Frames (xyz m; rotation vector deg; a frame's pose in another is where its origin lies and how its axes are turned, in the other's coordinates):
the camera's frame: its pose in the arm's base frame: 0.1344 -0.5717 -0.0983 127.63 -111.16 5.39
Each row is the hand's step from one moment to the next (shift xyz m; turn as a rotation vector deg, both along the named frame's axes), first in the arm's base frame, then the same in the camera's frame.
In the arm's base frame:
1: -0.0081 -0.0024 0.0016 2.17 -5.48 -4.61
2: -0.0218 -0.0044 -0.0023 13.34 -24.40 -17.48
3: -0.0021 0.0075 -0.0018 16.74 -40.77 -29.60
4: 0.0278 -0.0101 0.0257 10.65 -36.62 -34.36
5: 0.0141 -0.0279 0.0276 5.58 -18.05 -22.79
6: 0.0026 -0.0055 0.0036 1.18 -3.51 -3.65
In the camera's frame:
1: 0.0014 0.0085 -0.0005 4.88 -1.89 5.35
2: 0.0008 0.0219 0.0047 22.75 -11.75 20.57
3: -0.0079 0.0009 0.0006 37.16 -14.19 35.17
4: 0.0182 -0.0236 -0.0254 31.43 -9.18 39.53
5: 0.0339 -0.0076 -0.0231 14.55 -5.42 25.20
6: 0.0063 -0.0015 -0.0027 2.98 -1.07 4.13

